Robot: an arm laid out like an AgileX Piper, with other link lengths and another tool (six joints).
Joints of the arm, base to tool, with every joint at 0 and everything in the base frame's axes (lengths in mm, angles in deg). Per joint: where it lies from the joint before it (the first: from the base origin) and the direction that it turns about. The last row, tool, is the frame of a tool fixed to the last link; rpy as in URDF.
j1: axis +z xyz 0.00 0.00 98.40
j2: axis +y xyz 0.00 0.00 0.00
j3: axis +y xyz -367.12 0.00 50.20
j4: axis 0.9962 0 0.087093 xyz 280.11 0.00 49.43
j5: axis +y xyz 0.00 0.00 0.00
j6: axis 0.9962 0 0.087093 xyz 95.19 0.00 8.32
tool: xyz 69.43 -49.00 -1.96 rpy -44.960 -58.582 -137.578
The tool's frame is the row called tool.
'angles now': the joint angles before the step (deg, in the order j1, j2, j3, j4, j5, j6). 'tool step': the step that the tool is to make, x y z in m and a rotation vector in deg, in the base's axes. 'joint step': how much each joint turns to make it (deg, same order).
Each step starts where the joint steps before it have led.
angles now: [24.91, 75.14, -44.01, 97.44, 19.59, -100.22]
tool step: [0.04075, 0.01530, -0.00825, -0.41, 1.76, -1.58]
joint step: [0.10, 7.46, -6.08, 0.48, -1.37, 0.65]
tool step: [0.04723, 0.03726, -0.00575, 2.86, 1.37, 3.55]
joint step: [0.00, 9.28, -9.06, -0.02, 4.60, 1.27]
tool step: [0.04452, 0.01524, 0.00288, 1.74, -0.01, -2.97]
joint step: [0.13, 6.52, -8.67, 0.02, -2.23, 2.98]
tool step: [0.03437, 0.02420, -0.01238, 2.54, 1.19, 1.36]
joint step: [0.00, 6.77, -7.09, 0.30, 2.37, 1.78]
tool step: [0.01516, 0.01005, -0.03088, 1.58, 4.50, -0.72]
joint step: [-0.01, 4.54, -2.25, 0.46, 0.67, 3.10]
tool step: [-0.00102, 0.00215, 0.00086, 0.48, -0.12, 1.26]
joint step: [-0.19, 0.02, 0.00, -0.11, 1.50, -0.25]
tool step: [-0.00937, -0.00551, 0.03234, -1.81, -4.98, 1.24]
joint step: [0.10, -3.57, 0.53, -2.17, -0.53, -1.87]
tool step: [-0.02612, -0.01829, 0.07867, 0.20, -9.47, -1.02]
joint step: [0.22, -8.50, 0.64, -0.70, -2.42, -2.68]
